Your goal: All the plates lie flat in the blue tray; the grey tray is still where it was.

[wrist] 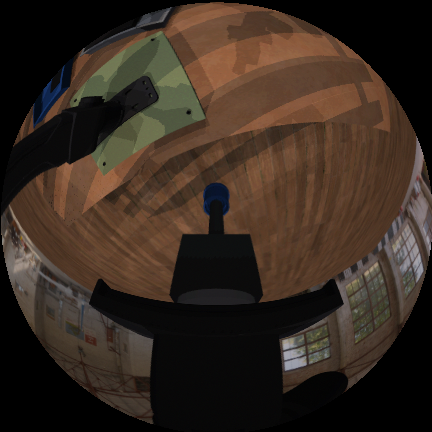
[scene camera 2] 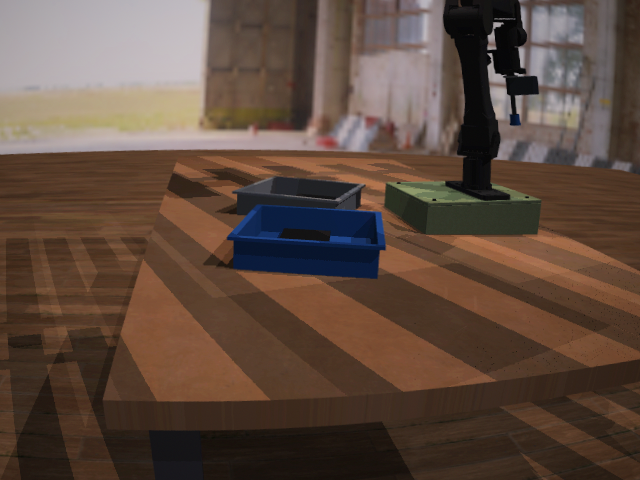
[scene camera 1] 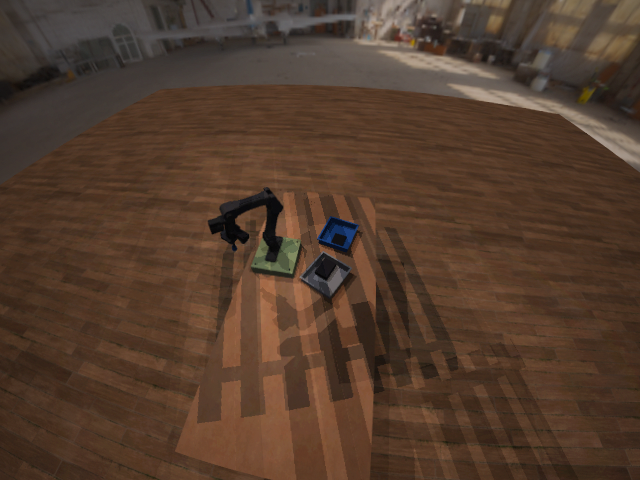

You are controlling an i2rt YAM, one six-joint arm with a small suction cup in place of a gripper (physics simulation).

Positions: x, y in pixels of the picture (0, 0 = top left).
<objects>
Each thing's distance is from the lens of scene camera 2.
suction cup point(scene camera 2: 514, 119): 1.48 m
blue tray point(scene camera 2: 356, 237): 1.07 m
grey tray point(scene camera 2: 281, 191): 1.43 m
The marked spots on the grey tray and the blue tray are 0.41 m apart.
</objects>
